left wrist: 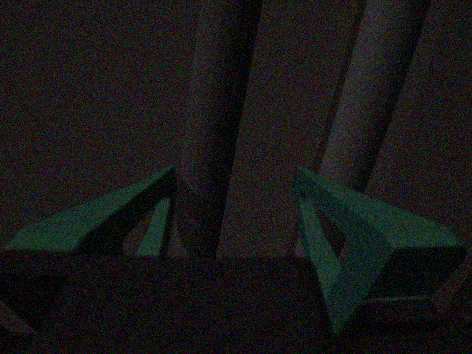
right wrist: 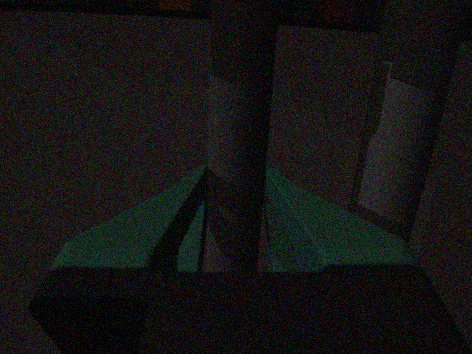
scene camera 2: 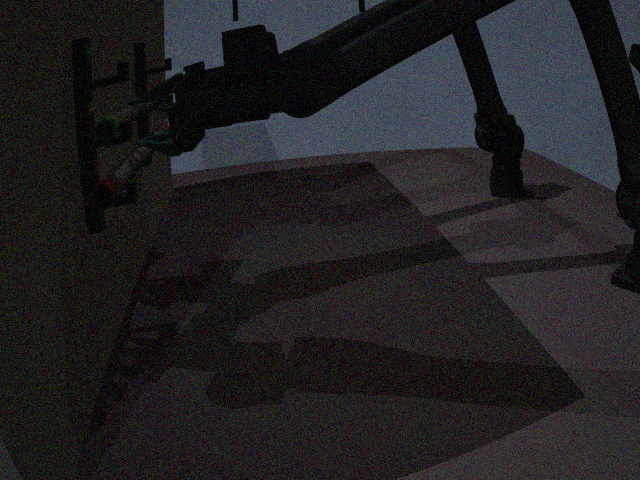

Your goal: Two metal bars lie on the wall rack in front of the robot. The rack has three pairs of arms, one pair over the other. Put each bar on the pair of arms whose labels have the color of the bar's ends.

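Frame: origin at the left arm's base, x up, y left, z back, level; millimetres.
Seen in the pictures: left gripper, fingertip midpoint: [left wrist: 235,176] [scene camera 2: 133,122]; right gripper, fingertip midpoint: [right wrist: 235,177]; right arm's base, link origin: [scene camera 2: 507,190].
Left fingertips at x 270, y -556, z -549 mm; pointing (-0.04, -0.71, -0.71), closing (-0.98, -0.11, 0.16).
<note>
Offsets run from my left fingertips to a thing's middle. "*": to the spot under its first point. Level surfaces: height alone.
The green-ended bar {dx +15, dy -51, dz +31 mm} [scene camera 2: 108,124] [left wrist: 220,75] [right wrist: 240,110] has its near end at the middle arm of the rack [scene camera 2: 83,155] [right wrist: 100,7]. The red-ended bar {dx -57, dy -37, dz +20 mm} [scene camera 2: 124,169] [left wrist: 382,60] [right wrist: 392,150] lies lower, its near end at the lowest arm. My left gripper [scene camera 2: 135,122] [left wrist: 235,176] is part open; its fingers stand on either side of the green-ended bar, which is nearer one finger. My right gripper [right wrist: 235,177] is shut on the green-ended bar; in the scene view it is mostly hidden behind the left arm. A yellow label {* dx +43, dy -225, dz +102 mm} [right wrist: 175,4] and a red label {* dx -31, dy -228, dz +103 mm} [right wrist: 340,11] show dimly.
The scene is very dark. The rack's far upright {* dx +65, dy -228, dz +93 mm} [scene camera 2: 140,77] stands on the wall [scene camera 2: 41,258]. The upper pair of arms [scene camera 2: 122,72] stands above the bars. The left arm [scene camera 2: 351,62] reaches across the top of the scene view above the table {dx -270 mm} [scene camera 2: 320,434].
</note>
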